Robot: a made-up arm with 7 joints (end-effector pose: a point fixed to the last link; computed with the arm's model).
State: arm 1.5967 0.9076 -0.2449 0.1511 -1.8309 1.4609 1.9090
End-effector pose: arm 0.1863 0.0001 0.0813 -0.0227 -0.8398 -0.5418 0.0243
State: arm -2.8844 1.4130 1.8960 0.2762 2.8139 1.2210 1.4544
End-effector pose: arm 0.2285 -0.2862 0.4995 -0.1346 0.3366 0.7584 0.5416
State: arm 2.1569 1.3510 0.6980 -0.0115 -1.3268 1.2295 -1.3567
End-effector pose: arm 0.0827 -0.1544 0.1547 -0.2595 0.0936 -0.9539 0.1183
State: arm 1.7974 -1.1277 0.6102 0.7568 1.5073 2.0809 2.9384
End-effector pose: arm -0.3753 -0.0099 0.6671 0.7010 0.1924 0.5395 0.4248
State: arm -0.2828 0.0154 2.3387 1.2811 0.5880 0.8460 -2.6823
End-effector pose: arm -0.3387 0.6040 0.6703 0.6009 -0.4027 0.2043 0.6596
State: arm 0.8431 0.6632 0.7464 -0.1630 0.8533 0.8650 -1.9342
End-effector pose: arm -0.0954 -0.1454 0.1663 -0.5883 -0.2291 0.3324 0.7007
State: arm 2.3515 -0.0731 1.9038 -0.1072 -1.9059 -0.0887 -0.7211
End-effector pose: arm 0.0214 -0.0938 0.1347 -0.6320 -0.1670 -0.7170 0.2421
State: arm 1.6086 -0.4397 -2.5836 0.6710 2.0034 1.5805 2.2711
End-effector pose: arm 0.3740 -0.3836 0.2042 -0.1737 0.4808 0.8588 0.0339
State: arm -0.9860 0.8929 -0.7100 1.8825 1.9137 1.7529 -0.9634
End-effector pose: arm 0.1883 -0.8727 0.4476 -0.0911 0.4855 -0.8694 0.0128
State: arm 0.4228 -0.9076 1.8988 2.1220 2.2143 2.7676 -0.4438
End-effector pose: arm -0.7941 -0.0670 0.6765 -0.1946 -0.5663 0.6982 0.3924
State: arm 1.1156 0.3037 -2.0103 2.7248 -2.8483 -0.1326 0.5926
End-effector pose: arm 0.3006 0.0497 1.3363 0.0722 0.8570 0.0180 0.5099
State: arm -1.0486 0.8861 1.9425 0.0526 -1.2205 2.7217 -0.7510
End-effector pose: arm 0.1367 0.0785 0.3041 -0.5174 -0.7763 0.3516 0.0779
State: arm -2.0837 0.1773 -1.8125 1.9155 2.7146 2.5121 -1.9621
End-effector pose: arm -0.4503 0.1406 1.1466 0.2684 0.5833 0.6412 0.4203
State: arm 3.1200 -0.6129 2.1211 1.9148 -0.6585 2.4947 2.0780
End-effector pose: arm 0.4418 -0.4633 0.7350 -0.1066 -0.0978 -0.1804 0.9729
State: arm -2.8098 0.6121 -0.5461 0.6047 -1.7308 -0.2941 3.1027
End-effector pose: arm -0.4104 0.0567 0.1022 -0.4788 -0.5127 -0.4799 0.5268
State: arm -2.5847 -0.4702 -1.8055 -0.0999 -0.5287 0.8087 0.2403
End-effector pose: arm -0.0979 0.0502 0.1027 -0.4397 -0.8081 -0.0135 0.3917
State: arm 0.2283 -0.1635 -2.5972 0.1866 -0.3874 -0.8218 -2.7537
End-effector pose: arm -0.2891 -0.3104 0.2501 -0.8004 -0.4570 -0.3880 0.0022
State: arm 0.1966 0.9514 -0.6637 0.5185 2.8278 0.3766 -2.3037
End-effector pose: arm 0.1053 -0.2759 0.0459 0.6056 -0.1164 0.6796 0.3973
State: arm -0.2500 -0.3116 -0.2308 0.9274 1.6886 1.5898 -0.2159
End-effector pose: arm 0.4394 -0.1916 0.6631 -0.3305 0.6724 -0.5289 0.3986
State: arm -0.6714 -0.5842 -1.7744 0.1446 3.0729 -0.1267 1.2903
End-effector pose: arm -0.0815 -0.1738 0.1594 0.4736 -0.0939 0.8355 0.2623
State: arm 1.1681 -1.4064 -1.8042 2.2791 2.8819 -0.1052 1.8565
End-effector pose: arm 0.1122 -0.9634 0.3298 0.1121 0.0746 0.8614 0.4898
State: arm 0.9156 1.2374 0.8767 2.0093 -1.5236 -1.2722 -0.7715
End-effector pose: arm 0.1621 0.8090 0.4626 0.6787 0.0291 -0.4148 0.6054
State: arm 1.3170 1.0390 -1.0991 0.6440 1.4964 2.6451 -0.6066
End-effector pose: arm 0.3340 0.1074 0.2088 -0.8259 0.4883 -0.0443 0.2786
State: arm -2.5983 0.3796 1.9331 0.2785 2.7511 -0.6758 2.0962
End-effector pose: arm 0.1144 -0.1069 0.2585 -0.6559 -0.1834 -0.6428 0.3508
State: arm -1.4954 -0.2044 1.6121 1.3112 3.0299 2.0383 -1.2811
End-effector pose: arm 0.5606 0.2091 0.8448 0.3254 0.4704 -0.4030 0.7145
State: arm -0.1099 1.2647 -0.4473 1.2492 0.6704 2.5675 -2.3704
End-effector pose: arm 0.3215 -0.2410 0.0262 -0.2729 0.5265 -0.3035 0.7458
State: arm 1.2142 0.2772 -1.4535 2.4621 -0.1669 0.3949 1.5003
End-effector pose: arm 0.4086 0.1235 1.3332 0.2398 0.4776 -0.8438 0.0481
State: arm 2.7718 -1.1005 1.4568 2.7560 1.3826 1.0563 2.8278
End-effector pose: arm 0.7851 -0.5049 0.8174 -0.3584 -0.8684 0.0585 0.3376
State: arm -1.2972 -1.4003 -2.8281 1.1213 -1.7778 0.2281 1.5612
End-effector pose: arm -0.3651 0.2391 -0.2318 -0.3979 -0.6591 -0.2517 0.5865
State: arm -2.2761 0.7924 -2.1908 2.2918 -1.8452 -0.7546 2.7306
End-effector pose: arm -0.6471 -0.1140 1.0477 0.1692 0.0380 -0.1811 0.9681
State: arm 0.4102 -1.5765 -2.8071 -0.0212 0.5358 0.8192 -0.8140
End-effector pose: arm 0.2220 0.0716 0.2387 0.0127 0.8920 -0.1938 0.4082
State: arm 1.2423 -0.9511 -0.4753 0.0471 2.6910 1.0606 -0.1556
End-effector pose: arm 0.1762 0.2445 0.3931 -0.5351 0.8074 0.0770 0.2365
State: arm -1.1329 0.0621 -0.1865 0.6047 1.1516 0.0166 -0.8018
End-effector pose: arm -0.0331 -0.4999 0.2938 0.2932 -0.4172 0.6263 0.5897
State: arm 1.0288 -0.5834 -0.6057 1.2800 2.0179 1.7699 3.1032
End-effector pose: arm 0.3837 0.0651 0.9972 0.8152 -0.1091 -0.4368 0.3644
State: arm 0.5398 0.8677 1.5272 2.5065 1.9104 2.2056 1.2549
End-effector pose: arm 0.4042 0.4860 1.0476 -0.6119 -0.2178 0.5182 0.5565
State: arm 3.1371 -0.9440 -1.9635 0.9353 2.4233 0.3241 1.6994
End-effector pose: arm 0.2118 0.5638 0.1751 0.2859 -0.4214 -0.4686 0.7219
